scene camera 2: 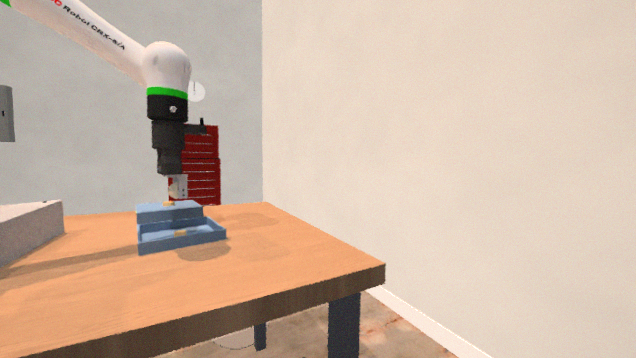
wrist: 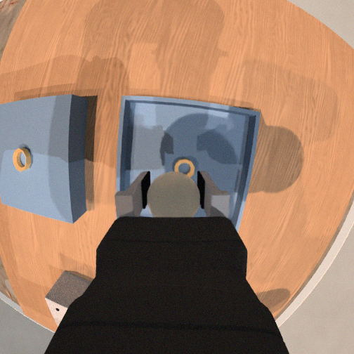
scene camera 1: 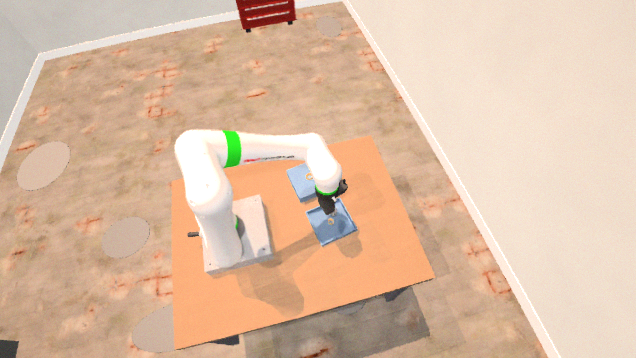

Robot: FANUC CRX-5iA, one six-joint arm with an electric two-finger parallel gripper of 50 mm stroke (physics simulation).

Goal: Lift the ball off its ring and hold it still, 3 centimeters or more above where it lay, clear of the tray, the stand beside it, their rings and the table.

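Frame: origin at the arm's base, x ahead, y left, z up, level; millimetres.
Seen in the pictures: gripper, fingertip midpoint: (scene camera 2: 180, 197) (scene camera 1: 331, 210).
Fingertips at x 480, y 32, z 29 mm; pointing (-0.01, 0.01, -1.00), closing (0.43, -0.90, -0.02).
A point is followed by its place in that frame.
The pale ball (wrist: 173, 195) (scene camera 2: 173, 190) @(z 51, x 469, y 6 mm) is held between the two fingers of my gripper (wrist: 173, 182) (scene camera 2: 178, 187) @(z 29, x 480, y 32 mm) (scene camera 1: 333, 212) @(z 29, x 480, y 32 mm), which is shut on it. In scene camera 2 the ball is partly hidden by a finger and hangs well above the blue tray (scene camera 1: 340, 232) @(z -75, x 518, y -41 mm) (scene camera 2: 165, 245) @(z -66, x 469, y -86 mm) (wrist: 142, 112), with a visible gap. The tray's orange ring (scene camera 1: 331, 221) @(z -76, x 482, y 21 mm) (scene camera 2: 180, 233) @(z -65, x 482, y 5 mm) (wrist: 184, 168) lies bare on the tray floor. The ball touches neither tray nor ring.
The blue stand (scene camera 1: 299, 188) @(z -29, x 340, y 200 mm) (scene camera 2: 150, 215) @(z -41, x 371, y 152 mm) (wrist: 40, 130) is beside the tray, with an empty orange ring (scene camera 1: 309, 176) @(z -29, x 397, y 265 mm) (scene camera 2: 169, 203) @(z -20, x 403, y 245 mm) (wrist: 22, 159) on top. Both are on the wooden table (scene camera 1: 370, 250) @(z -78, x 645, y -146 mm) (scene camera 2: 300, 250) @(z -79, x 766, y -178 mm). The robot's base plate (scene camera 1: 255, 215) @(z 10, x 124, y 54 mm) is at the table's other side.
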